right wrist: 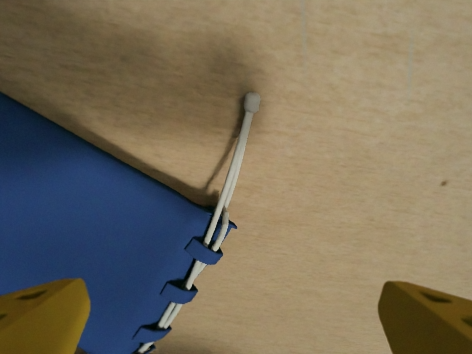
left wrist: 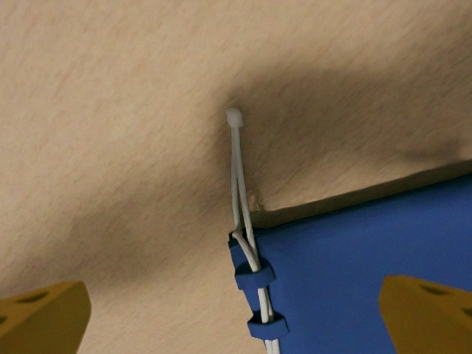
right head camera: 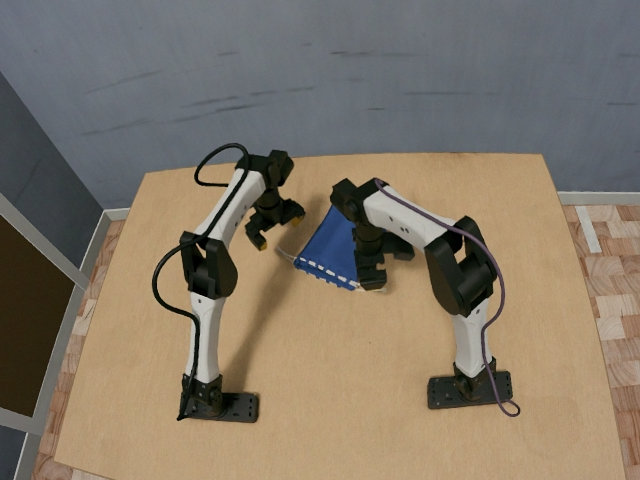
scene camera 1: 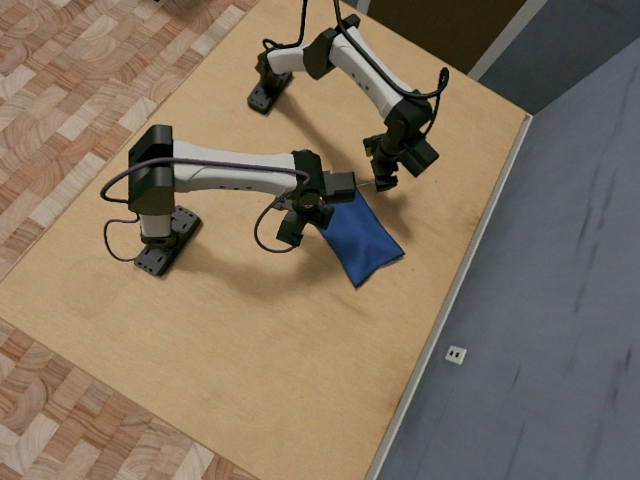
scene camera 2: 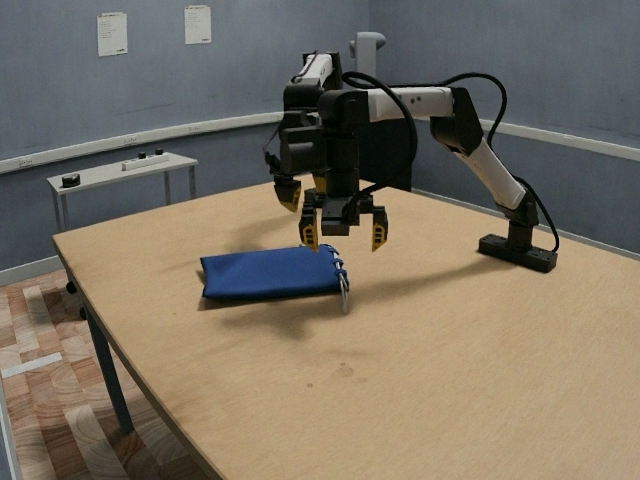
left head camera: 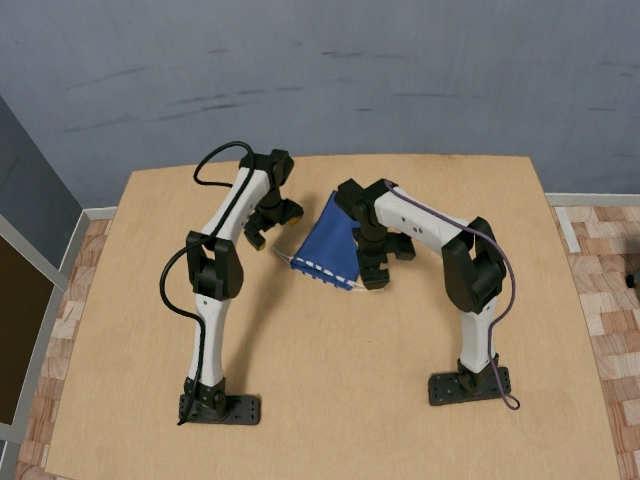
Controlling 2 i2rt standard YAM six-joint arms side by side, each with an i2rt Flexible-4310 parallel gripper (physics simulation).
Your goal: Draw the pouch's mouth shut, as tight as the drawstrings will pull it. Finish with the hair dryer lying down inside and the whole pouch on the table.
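Observation:
The blue pouch (left head camera: 324,237) (right head camera: 330,242) (scene camera 1: 356,240) (scene camera 2: 268,273) lies flat on the table, its mouth spread wide toward the front in the left head camera. The hair dryer does not show. One white drawstring end (left head camera: 281,254) (scene camera 2: 345,304) (left wrist: 234,118) sticks out at the mouth's left corner, the other (right wrist: 252,102) at its right corner. My left gripper (left head camera: 278,234) (right head camera: 280,233) (scene camera 2: 345,249) is open above the left drawstring end, holding nothing. My right gripper (left head camera: 392,269) (right head camera: 389,269) is open above the right drawstring end, holding nothing, and partly hides the pouch.
Both arms reach over the wooden table (left head camera: 320,387) (scene camera 2: 465,361), the right arm's wrist over the pouch in the head views. A grey-blue wall (left head camera: 320,103) stands behind the table's far edge. The two arm bases (left head camera: 242,409) (left head camera: 444,388) sit near the front.

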